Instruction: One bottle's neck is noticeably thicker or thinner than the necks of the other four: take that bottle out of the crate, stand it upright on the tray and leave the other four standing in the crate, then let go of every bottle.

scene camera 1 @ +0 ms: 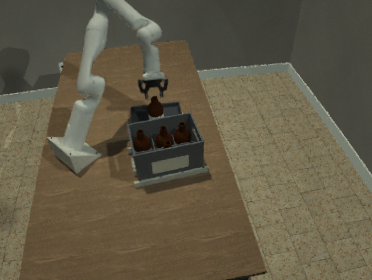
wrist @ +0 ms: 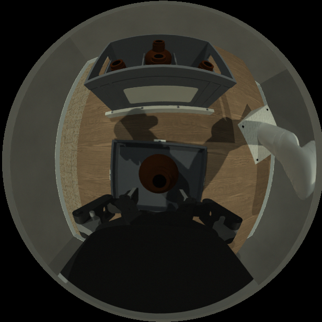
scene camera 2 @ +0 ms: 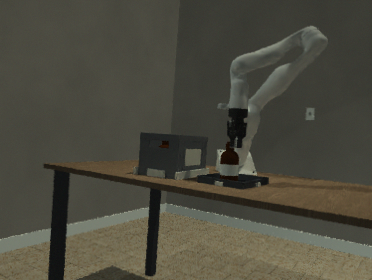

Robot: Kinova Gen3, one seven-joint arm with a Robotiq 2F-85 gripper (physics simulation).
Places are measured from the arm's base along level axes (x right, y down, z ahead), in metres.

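Pixels of known places: gripper, fingertip midpoint: (scene camera 1: 154,98) (scene camera 2: 235,148); arm's base at its link origin: (scene camera 1: 72,145).
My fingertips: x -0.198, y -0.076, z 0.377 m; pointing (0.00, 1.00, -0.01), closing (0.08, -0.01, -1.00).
Ahead of a thing's pixels: the offset from my fingertips to its top centre. "spot": to the spot under its first point. Level surfaces: height alone.
A brown bottle @(dx +0.024, dy -0.023, dz +0.001 m) (scene camera 1: 155,108) (scene camera 2: 229,164) (wrist: 158,173) with a pale label stands upright on the dark tray @(spot: dx -0.097, dy +0.127, dz +0.081 m) (scene camera 1: 171,105) (scene camera 2: 257,183) (wrist: 204,172). My gripper (scene camera 1: 154,96) (scene camera 2: 236,145) (wrist: 157,194) is open just above and beside the bottle's neck, its fingers apart from it. The grey crate @(dx +0.282, dy -0.037, dz +0.035 m) (scene camera 1: 146,165) (scene camera 2: 159,160) (wrist: 107,89) holds four brown bottles: three show in a row @(spot: dx +0.274, dy +0.016, dz -0.057 m) (scene camera 1: 142,142) (scene camera 1: 164,138) (scene camera 1: 182,134) in scene camera 1, with the mouth of another @(dx +0.329, dy -0.025, dz +0.046 m) (scene camera 1: 167,144) at the near wall. Their lower parts are hidden by the crate walls.
The crate stands right beside the tray, with pale strips (scene camera 1: 172,177) (scene camera 2: 192,173) (wrist: 160,109) along its base. The arm's base (scene camera 1: 75,156) (wrist: 256,135) stands on the wooden table @(dy +0.138 m) (scene camera 1: 125,220) (scene camera 2: 320,197) to one side. The crate's walls rise well above the tray's low rim.
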